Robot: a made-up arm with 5 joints.
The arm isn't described. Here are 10 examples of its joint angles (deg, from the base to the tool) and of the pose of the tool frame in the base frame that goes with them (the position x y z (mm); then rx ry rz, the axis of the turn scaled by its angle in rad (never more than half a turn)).
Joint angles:
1: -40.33 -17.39 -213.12 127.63 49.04
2: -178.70 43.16 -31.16 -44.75 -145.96
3: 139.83 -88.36 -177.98 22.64 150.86
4: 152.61 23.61 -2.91 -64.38 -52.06
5: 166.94 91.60 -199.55 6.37 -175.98
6: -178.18 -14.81 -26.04 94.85 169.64
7: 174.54 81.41 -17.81 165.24 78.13
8: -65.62 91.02 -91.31 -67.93 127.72
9: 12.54 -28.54 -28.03 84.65 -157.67
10: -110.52 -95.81 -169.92 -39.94 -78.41
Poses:
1: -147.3 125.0 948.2 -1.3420 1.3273 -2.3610
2: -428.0 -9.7 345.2 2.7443 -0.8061 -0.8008
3: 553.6 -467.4 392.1 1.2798 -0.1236 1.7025
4: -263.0 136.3 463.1 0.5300 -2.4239 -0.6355
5: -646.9 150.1 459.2 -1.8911 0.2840 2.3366
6: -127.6 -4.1 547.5 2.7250 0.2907 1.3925
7: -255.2 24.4 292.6 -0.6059 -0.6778 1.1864
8: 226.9 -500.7 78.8 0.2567 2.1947 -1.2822
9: 99.8 22.2 581.1 -0.2276 -2.6572 0.1998
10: 233.8 624.6 269.6 -2.1091 0.6070 -0.0877
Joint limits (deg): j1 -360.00..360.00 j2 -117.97..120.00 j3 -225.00..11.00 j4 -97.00..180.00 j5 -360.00..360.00
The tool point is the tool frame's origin. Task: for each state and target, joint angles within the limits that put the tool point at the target. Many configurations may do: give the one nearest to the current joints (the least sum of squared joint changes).
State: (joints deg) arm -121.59 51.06 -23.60 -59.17 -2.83
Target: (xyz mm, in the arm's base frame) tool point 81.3 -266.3 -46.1
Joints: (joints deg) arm -73.02 101.77 -45.76 -50.06 -2.83
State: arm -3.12 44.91 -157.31 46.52 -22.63
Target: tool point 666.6 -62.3 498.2
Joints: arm -5.34 51.08 -128.35 63.11 -22.63
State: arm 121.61 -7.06 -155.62 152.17 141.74
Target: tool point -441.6 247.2 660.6
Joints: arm 150.76 37.22 -145.33 145.29 141.74
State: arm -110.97 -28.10 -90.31 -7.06 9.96
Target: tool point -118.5 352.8 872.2
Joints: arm -71.43 -71.20 -87.19 -11.97 9.96
